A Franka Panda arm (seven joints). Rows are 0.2 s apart.
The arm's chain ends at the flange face. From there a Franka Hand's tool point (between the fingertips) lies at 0.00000 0.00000 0.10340 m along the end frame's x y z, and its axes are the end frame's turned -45 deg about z.
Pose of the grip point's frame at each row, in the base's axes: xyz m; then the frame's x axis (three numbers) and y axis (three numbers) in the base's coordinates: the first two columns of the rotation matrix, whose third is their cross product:
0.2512, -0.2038, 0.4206, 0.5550, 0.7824, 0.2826, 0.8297, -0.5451, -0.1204
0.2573, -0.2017, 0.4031, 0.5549, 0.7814, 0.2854, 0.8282, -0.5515, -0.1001
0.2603, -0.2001, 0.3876, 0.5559, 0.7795, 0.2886, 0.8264, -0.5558, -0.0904
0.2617, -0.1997, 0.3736, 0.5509, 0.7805, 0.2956, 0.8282, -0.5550, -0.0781
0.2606, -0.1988, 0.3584, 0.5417, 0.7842, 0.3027, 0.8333, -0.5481, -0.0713
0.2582, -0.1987, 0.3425, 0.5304, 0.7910, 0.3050, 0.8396, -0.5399, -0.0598
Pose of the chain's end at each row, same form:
0.2450, -0.2350, 0.5190, 0.9791, 0.1678, 0.1147, 0.1942, -0.9387, -0.2850
0.2491, -0.2319, 0.5017, 0.9780, 0.1626, 0.1310, 0.1933, -0.9425, -0.2726
0.2510, -0.2300, 0.4862, 0.9774, 0.1582, 0.1401, 0.1913, -0.9442, -0.2680
0.2510, -0.2295, 0.4721, 0.9752, 0.1595, 0.1538, 0.1961, -0.9443, -0.2642
0.2492, -0.2289, 0.4567, 0.9723, 0.1669, 0.1636, 0.2062, -0.9421, -0.2645
0.2461, -0.2285, 0.4408, 0.9687, 0.1776, 0.1734, 0.2186, -0.9411, -0.2580

